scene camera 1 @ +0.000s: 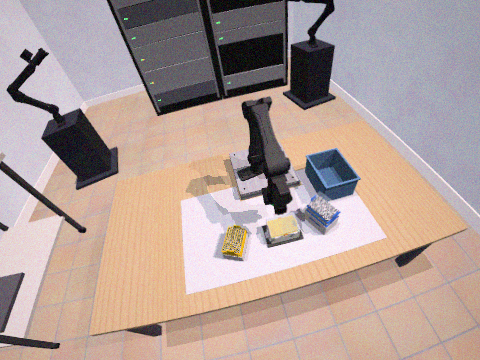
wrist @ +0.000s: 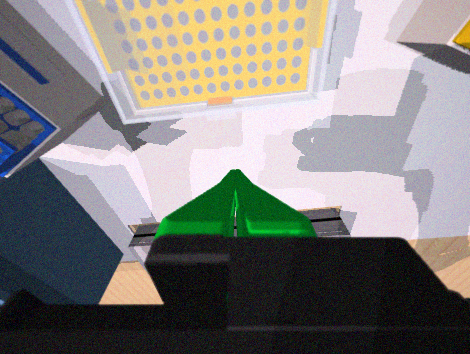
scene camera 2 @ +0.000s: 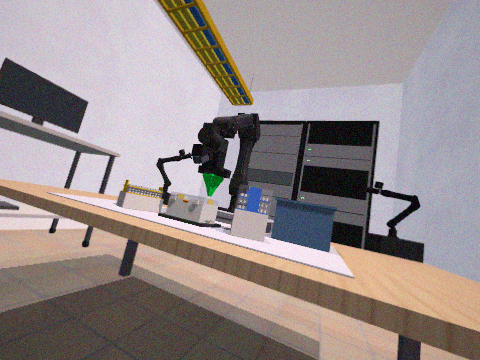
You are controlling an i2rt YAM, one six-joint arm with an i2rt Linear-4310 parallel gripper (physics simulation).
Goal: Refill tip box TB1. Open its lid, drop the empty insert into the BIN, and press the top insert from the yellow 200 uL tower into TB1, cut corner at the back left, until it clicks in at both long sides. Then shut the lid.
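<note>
Tip box TB1 sits in a dark holder on the white mat. Its clear lid is down, and a yellow insert with empty holes shows through it. My gripper is shut and empty, its green fingertips together. It points down just beyond TB1's arm-side edge, apart from the lid in the wrist view; its fingertips are hidden in scene camera 1. The yellow tower stands beside TB1. The blue BIN stands on TB1's other side, nearer the arm base.
A blue-insert tower stands close to TB1, between it and the BIN. The arm's metal base plate lies behind the white mat on the wooden table.
</note>
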